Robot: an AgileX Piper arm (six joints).
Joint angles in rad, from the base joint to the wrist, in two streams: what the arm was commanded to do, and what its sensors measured. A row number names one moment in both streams.
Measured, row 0:
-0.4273 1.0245 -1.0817 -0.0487 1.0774 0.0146
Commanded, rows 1 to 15:
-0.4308 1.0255 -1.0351 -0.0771 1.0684 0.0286
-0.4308 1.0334 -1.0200 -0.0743 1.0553 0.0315
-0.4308 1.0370 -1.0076 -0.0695 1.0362 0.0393
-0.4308 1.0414 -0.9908 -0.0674 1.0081 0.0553
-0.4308 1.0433 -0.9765 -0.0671 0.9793 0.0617
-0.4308 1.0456 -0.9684 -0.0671 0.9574 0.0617
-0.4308 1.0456 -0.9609 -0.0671 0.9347 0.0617
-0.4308 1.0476 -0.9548 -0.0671 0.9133 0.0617
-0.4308 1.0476 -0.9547 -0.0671 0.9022 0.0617
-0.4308 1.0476 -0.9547 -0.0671 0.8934 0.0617
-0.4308 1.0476 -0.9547 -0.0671 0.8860 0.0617
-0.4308 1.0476 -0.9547 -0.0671 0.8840 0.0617
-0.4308 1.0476 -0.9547 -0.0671 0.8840 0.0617
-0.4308 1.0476 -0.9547 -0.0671 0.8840 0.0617
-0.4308 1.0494 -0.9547 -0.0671 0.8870 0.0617
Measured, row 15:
-0.4273 1.0460 -0.9593 -0.0611 0.9037 0.0586
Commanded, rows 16 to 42:
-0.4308 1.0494 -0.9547 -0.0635 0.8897 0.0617
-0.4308 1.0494 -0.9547 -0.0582 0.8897 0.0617
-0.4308 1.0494 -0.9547 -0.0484 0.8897 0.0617
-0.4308 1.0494 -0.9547 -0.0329 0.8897 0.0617
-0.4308 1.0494 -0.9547 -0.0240 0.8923 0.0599
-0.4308 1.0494 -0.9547 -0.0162 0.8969 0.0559
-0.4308 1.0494 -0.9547 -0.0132 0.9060 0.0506
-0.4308 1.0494 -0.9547 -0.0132 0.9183 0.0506
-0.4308 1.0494 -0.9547 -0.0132 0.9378 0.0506
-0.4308 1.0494 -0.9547 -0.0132 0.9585 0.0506
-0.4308 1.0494 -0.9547 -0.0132 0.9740 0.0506
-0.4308 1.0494 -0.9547 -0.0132 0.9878 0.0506
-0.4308 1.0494 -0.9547 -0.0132 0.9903 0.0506
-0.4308 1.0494 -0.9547 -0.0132 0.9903 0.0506
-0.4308 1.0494 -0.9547 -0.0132 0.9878 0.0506
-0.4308 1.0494 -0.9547 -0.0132 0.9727 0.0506
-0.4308 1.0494 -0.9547 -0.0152 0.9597 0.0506
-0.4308 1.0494 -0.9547 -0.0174 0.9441 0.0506
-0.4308 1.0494 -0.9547 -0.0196 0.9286 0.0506
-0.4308 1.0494 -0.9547 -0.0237 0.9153 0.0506
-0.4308 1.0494 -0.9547 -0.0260 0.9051 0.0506
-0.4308 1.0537 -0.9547 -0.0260 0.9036 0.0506
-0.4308 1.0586 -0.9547 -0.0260 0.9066 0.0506
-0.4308 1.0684 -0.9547 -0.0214 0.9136 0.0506
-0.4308 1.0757 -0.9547 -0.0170 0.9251 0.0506
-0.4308 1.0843 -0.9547 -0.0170 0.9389 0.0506
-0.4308 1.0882 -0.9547 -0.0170 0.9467 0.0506
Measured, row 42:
-0.4273 1.0649 -0.9546 -0.0165 0.9246 0.0567
